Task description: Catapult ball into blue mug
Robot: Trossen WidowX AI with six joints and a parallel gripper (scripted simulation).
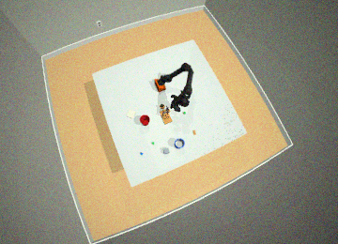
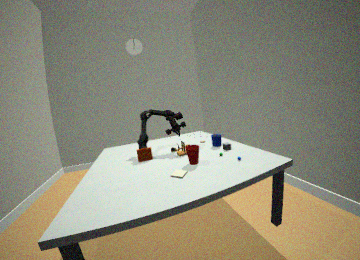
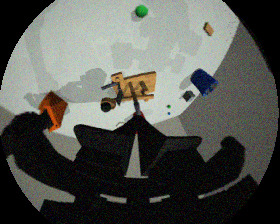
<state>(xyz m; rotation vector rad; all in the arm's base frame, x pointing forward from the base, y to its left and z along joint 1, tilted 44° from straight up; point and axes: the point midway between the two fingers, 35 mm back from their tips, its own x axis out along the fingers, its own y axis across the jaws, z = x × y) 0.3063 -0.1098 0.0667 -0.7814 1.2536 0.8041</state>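
Now: gripper tip 90 mm past the dark ball, 80 mm above it and 40 mm to the left of it. Round my gripper tip: wooden catapult (90 mm below, 30 mm to the right, 20 mm behind); then red cup (260 mm to the right, 110 mm below, 20 mm behind); then orange piece (300 mm ahead, 140 mm below, 120 mm to the left).
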